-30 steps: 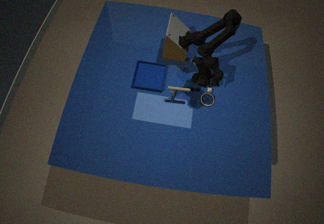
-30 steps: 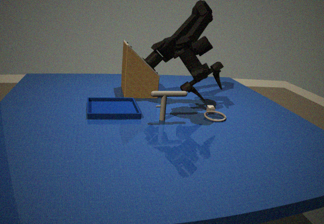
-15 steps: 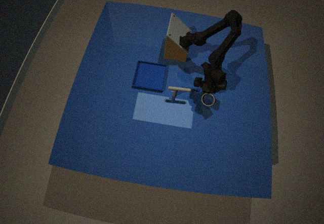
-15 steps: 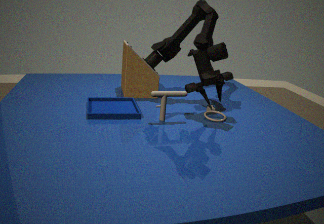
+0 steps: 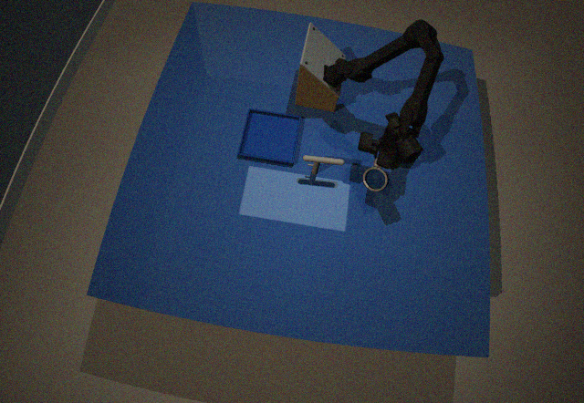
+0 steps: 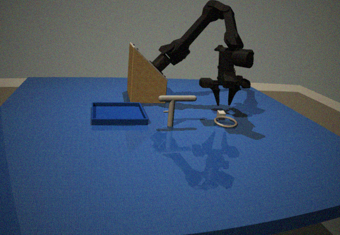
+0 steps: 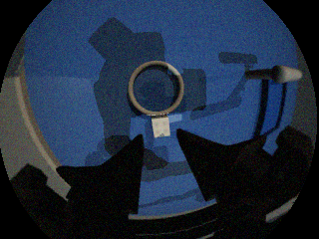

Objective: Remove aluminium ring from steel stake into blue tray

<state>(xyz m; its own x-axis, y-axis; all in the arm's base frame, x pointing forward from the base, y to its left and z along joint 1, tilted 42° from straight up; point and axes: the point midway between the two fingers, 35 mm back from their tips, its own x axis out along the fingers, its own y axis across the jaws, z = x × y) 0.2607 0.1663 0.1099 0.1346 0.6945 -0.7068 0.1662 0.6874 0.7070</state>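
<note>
My gripper tip is now 40 mm short of the aluminium ring, 10 mm to the left of it and 40 mm above it. The rest, counted from my gripper tip: blue tray 70 mm behind, 380 mm to the right, 50 mm below.
</note>
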